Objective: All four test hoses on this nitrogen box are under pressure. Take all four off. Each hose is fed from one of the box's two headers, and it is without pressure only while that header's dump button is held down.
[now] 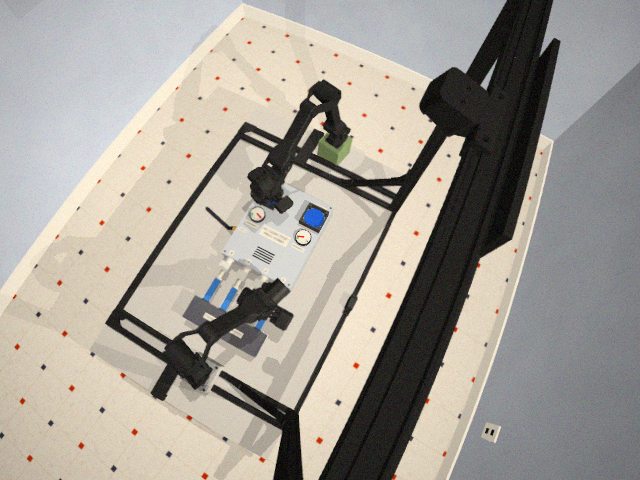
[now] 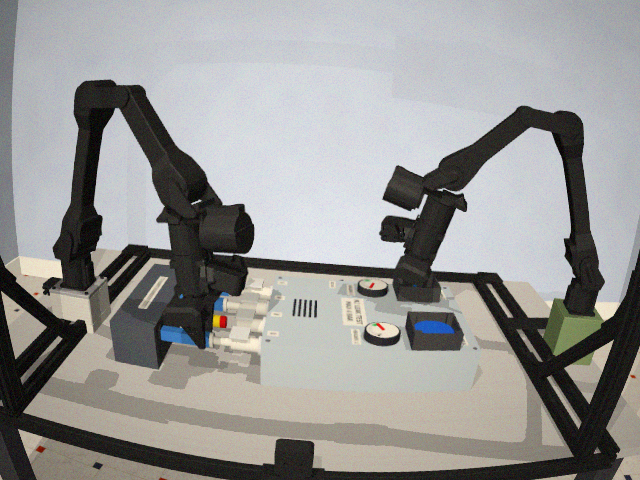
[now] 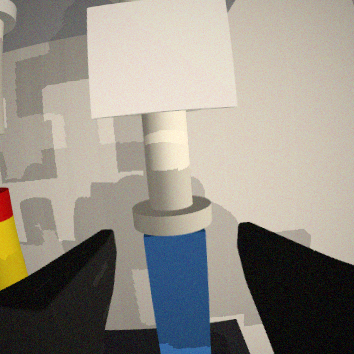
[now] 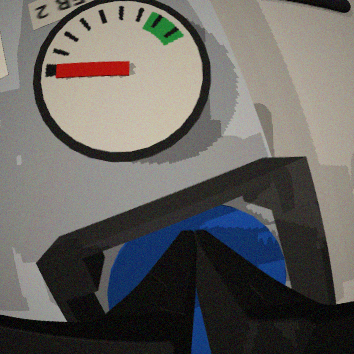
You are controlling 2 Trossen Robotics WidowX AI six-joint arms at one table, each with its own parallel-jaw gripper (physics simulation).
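Frame: origin at the left arm's base, x ahead, y down, z left, level; millimetres.
Seen in the pictures: left gripper, fingertip midpoint: [image 2: 205,341] [image 3: 176,238]; right gripper, fingertip midpoint: [image 4: 192,241]; left arm's base, link origin: [image 1: 199,372] [image 2: 78,283]; right arm's base, link origin: [image 1: 335,139] [image 2: 578,309].
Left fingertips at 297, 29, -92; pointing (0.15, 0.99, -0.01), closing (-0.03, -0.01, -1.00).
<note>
Offsets run from my left fingertips to a thing's middle, as dx, dy, dz. "pt": to the spot under its first point.
The pale nitrogen box [image 1: 279,245] [image 2: 320,361] has two round gauges and two blue dump buttons. My right gripper [image 4: 192,241] is shut and empty, its tips against the header 2 dump button {+361, -23, +206} [image 4: 245,240] inside its black guard. The header 2 gauge {pt +289, -44, +201} [image 4: 120,110] has its needle at the low end mark. The other gauge {pt +275, -46, +17} [image 1: 302,237] [image 2: 381,333] has its needle at the green mark. My left gripper [image 3: 176,238] is open, its fingers on both sides of the front blue hose {pt -45, -12, -10} [image 2: 178,334] [image 3: 180,295], with gaps. This hose meets a white collar {pt +13, -18, +1} [image 3: 172,220]. Other blue hoses [image 1: 211,290] [image 1: 229,298] show beside it.
A dark block [image 1: 193,310] [image 2: 136,335] stands behind the hose ends. A red and yellow piece {pt +12, -9, +62} [image 2: 219,321] [image 3: 10,240] is near the left fingers. The other dump button {+364, -35, +16} [image 1: 313,217] [image 2: 434,327] sits in its guard. A black lever {pt +212, +38, +354} [image 1: 218,218] sticks out at the box side. Black frame bars surround the table.
</note>
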